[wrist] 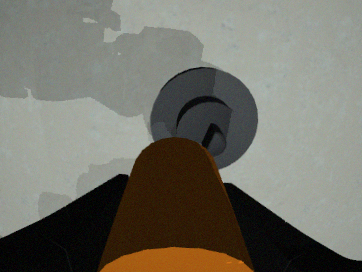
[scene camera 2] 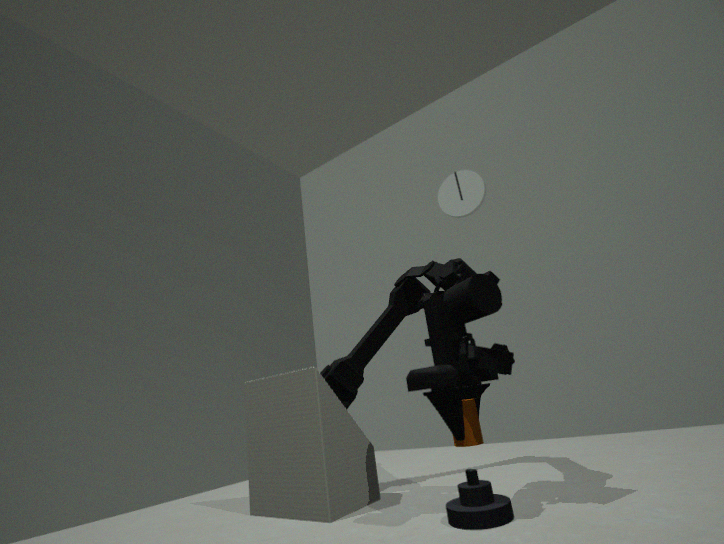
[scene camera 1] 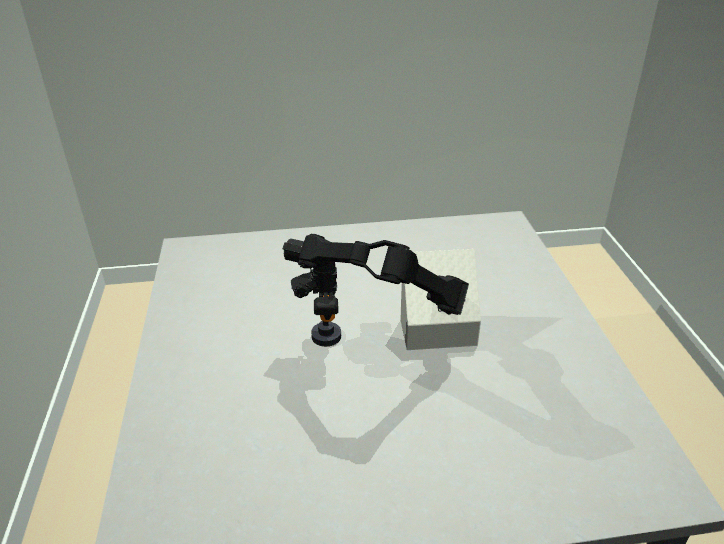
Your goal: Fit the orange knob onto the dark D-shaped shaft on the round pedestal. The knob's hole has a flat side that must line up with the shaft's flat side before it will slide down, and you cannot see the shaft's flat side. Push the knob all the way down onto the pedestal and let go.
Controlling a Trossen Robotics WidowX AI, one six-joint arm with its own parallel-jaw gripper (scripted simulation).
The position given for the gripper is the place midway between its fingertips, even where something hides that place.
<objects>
The gripper (scene camera 2: 467, 437) holds an orange knob (scene camera 2: 473, 435).
</objects>
